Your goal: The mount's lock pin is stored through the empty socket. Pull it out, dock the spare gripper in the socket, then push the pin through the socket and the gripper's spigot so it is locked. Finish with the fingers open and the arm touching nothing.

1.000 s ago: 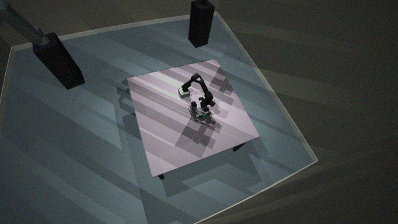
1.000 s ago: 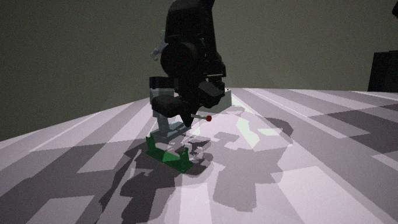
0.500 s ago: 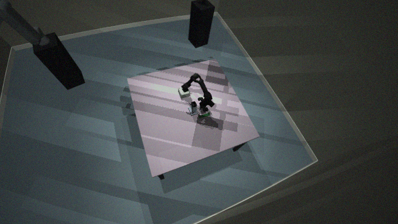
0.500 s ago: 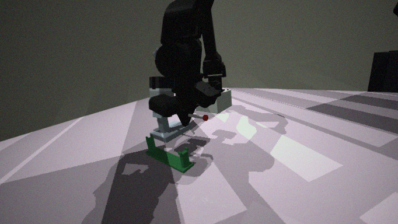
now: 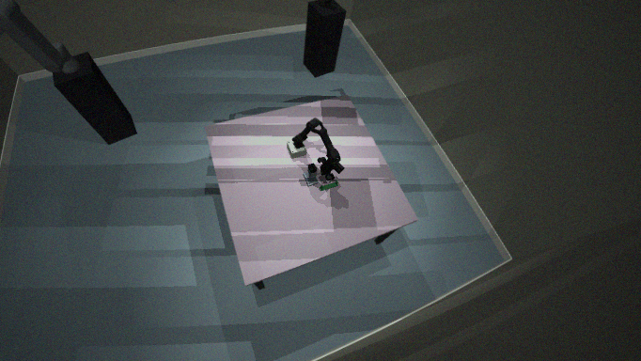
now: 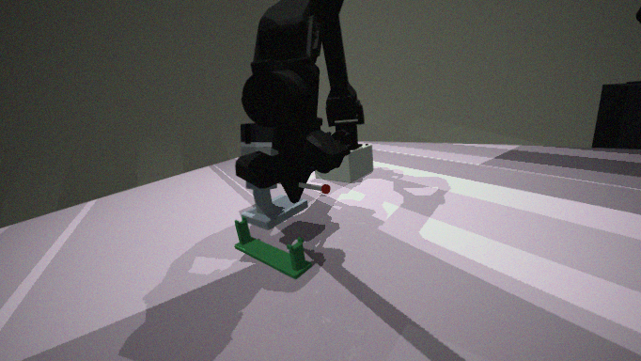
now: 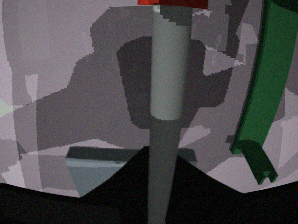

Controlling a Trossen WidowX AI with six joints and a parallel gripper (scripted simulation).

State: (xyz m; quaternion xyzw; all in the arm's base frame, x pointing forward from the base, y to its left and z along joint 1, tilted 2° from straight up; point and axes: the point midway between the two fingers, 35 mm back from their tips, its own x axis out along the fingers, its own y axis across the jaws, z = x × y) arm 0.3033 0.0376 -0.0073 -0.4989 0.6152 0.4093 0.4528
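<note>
The grey mount lies 80 mm to the right of my gripper tip and 20 mm behind it. From my gripper tip the other things lie so: spare gripper (80 mm to the right, 80 mm above, 20 mm behind); green cradle (90 mm ahead, 20 mm below, 10 mm to the left).
</note>
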